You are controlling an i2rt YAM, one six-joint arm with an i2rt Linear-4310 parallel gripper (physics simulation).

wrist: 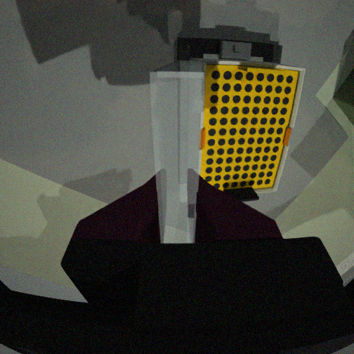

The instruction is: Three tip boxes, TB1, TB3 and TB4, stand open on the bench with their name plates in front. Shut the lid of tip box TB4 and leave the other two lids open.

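An open tip box [245, 125] shows right of centre in the wrist view, with a yellow rack full of round dark holes, a pale rim and orange side tabs. Its pale translucent lid [167, 115] stands open along the box's left side. No readable TB plate shows, so I cannot tell which tip box it is. My gripper [176, 177] is shut, its dark purple fingers at the lower centre. In the view it overlaps the near end of the lid, and a pale strip shows between the fingertips. Contact with the lid cannot be told.
A dark fixture [192, 49] with a grey block [236, 49] marked L sits at the box's far end. A small black tab [245, 194] juts from the near end. A dark green shape [346, 85] is at the right edge. Shadows cross the bench.
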